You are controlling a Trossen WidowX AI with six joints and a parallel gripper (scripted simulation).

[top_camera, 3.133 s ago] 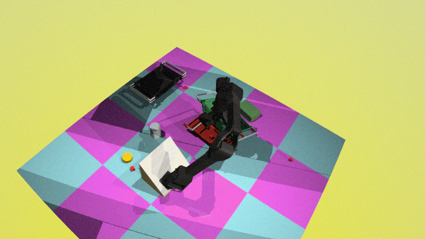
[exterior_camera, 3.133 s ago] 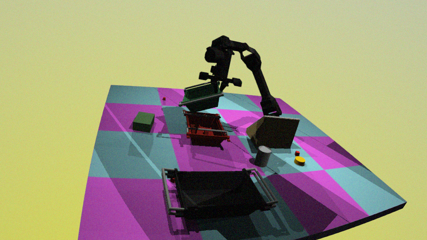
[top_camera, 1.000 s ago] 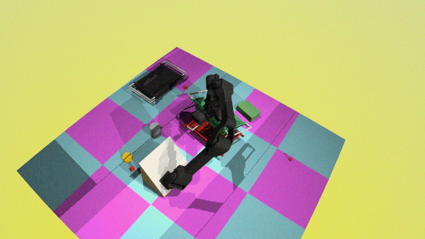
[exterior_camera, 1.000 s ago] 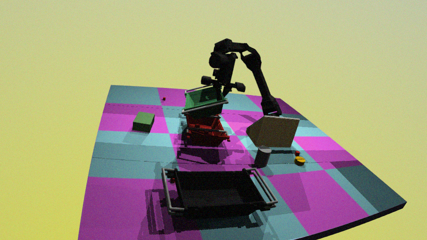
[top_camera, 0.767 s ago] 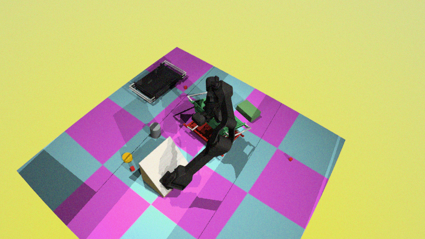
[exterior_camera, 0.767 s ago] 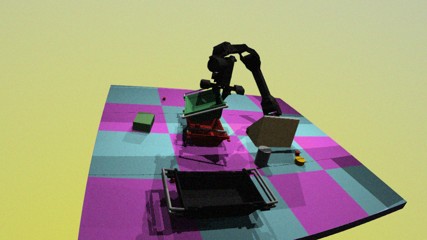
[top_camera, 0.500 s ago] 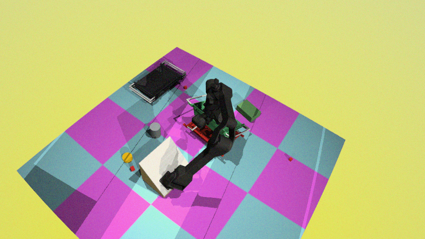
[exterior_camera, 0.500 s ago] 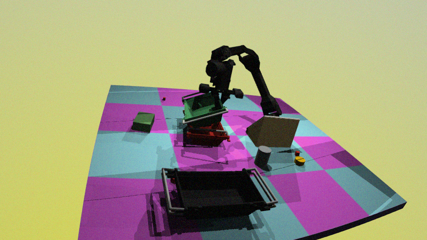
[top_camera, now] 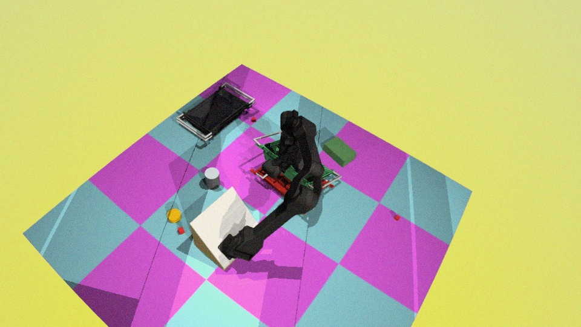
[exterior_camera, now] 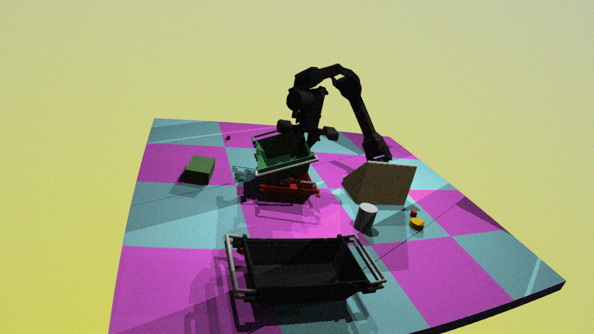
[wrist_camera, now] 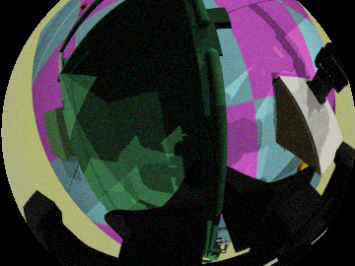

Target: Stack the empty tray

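My gripper tip is 70 mm short of the green tray, 10 mm to the left of it and 10 mm below it. The rest, counted from my gripper tip: green block 310 mm ahead, 100 mm below, 80 mm to the right; grey cylinder 230 mm to the left, 140 mm behind, 90 mm below; yellow disc 340 mm behind, 240 mm to the left, 110 mm below.
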